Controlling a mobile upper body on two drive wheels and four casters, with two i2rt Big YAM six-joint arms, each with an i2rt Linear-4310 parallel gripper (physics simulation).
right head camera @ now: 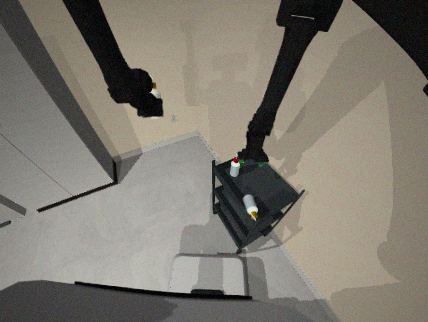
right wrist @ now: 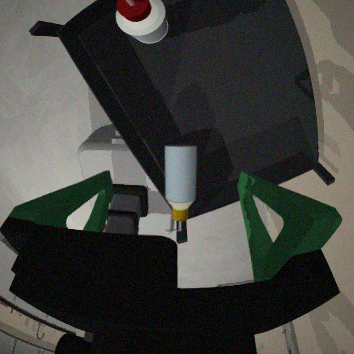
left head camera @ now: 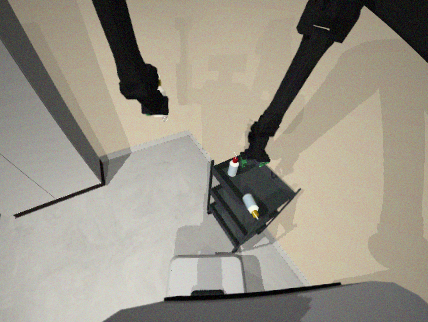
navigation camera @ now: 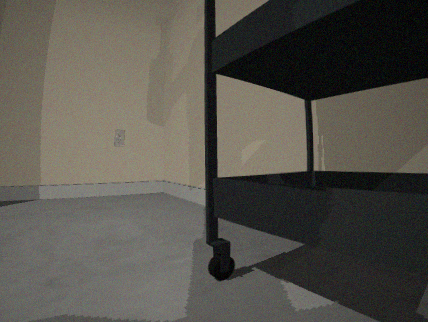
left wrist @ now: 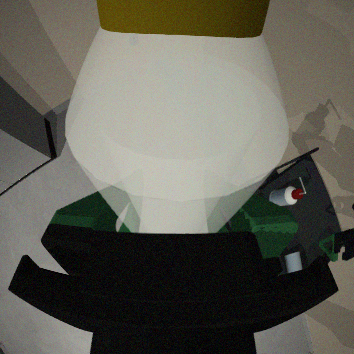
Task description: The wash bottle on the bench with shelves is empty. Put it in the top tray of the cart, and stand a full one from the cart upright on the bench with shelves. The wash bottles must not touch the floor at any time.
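Places are measured from the left arm's base along level axes (x right, y ahead, z up), in millimetres.
Where they show: left gripper, between the fingertips: (right head camera: pixel 158 112) (left head camera: pixel 161 111) (left wrist: pixel 173 176); right gripper, between the fingertips: (right head camera: pixel 250 167) (right wrist: pixel 174 177) (left head camera: pixel 251 166) (left wrist: pixel 329 239).
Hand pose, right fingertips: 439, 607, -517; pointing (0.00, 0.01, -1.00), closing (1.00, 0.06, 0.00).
Note:
Things, the pixels of their top centre, and the offset from my right fingertips, as dx, dy, dz. "pt": a spot on its surface instead. Level surfaces: height alone.
- cart's top tray, height of its surface: dz -230
- red-capped wash bottle, centre of its top: (left wrist: pixel 304 188) (right head camera: pixel 236 154) (left head camera: pixel 235 154) -52, +151, -56
- cart's lower tray, a spot on its surface: (navigation camera: pixel 260 200) pt -131, +40, -718
- caster, a spot on its surface: (navigation camera: pixel 221 266) pt -177, +129, -859
- large grey block, a spot on its surface: (left head camera: pixel 35 135) pt -1503, +331, -78
My left gripper (left head camera: pixel 157 116) (right head camera: pixel 152 117) (left wrist: pixel 173 176) is shut on a pale, translucent wash bottle (left head camera: pixel 160 86) (right head camera: pixel 156 93) (left wrist: pixel 177 110) with a yellow cap, held in the air left of the cart. My right gripper (left head camera: pixel 254 163) (right head camera: pixel 252 162) (right wrist: pixel 174 177) is open above the cart's far side. On the cart's top tray (left head camera: pixel 272 182) (right head camera: pixel 275 182) (right wrist: pixel 260 75), a red-capped wash bottle (left head camera: pixel 233 169) (right head camera: pixel 235 169) (left wrist: pixel 282 195) (right wrist: pixel 152 30) appears upright. A yellow-capped wash bottle (left head camera: pixel 250 201) (right head camera: pixel 250 202) (right wrist: pixel 180 172) appears tipped over near the tray's near corner, apart from the right fingers.
The cart's lower tray (navigation camera: pixel 260 200) and a caster (navigation camera: pixel 221 266) show in the navigation camera. A beige wall (left head camera: pixel 225 75) (navigation camera: pixel 100 100) stands behind the cart. A large grey block (left head camera: pixel 35 135) (right head camera: pixel 45 135) is at the left. I cannot identify the bench with shelves.

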